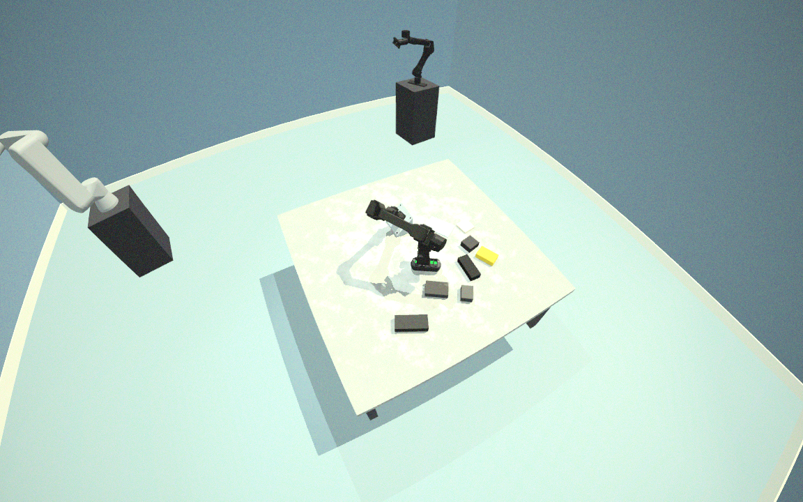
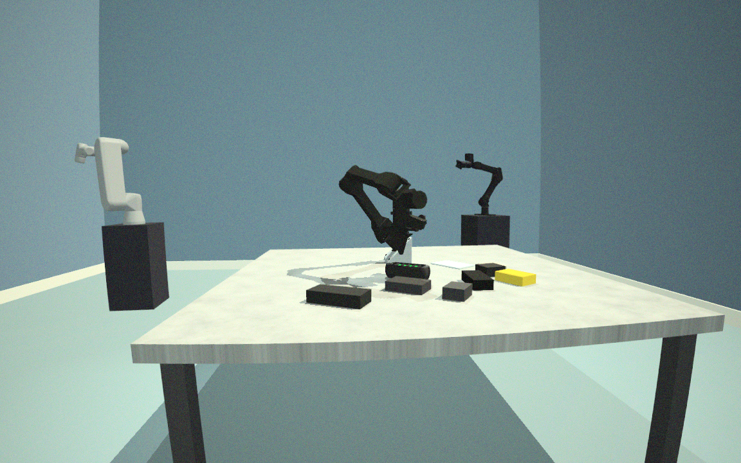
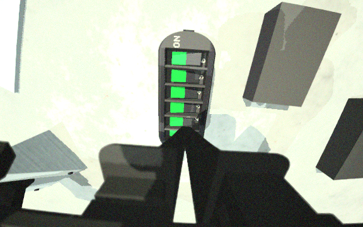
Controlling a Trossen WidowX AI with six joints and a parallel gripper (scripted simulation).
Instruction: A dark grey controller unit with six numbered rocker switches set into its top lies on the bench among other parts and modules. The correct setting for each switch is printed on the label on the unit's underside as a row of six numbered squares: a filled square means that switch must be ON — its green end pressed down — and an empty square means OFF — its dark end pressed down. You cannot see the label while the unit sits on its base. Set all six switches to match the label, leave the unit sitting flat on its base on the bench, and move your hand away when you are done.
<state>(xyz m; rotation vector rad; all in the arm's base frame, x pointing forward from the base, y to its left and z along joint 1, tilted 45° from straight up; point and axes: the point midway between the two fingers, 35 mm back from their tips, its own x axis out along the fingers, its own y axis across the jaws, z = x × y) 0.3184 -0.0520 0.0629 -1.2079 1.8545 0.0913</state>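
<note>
The flat grey block is 16 cm ahead of my gripper tip, 7 cm below it and 2 cm to the right of it. Round my gripper tip: yellow block (34 cm to the left, 15 cm ahead, 7 cm below); small grey cube (27 cm ahead, 8 cm to the left, 7 cm below); long dark block (24 cm to the right, 23 cm ahead, 7 cm below).
</note>
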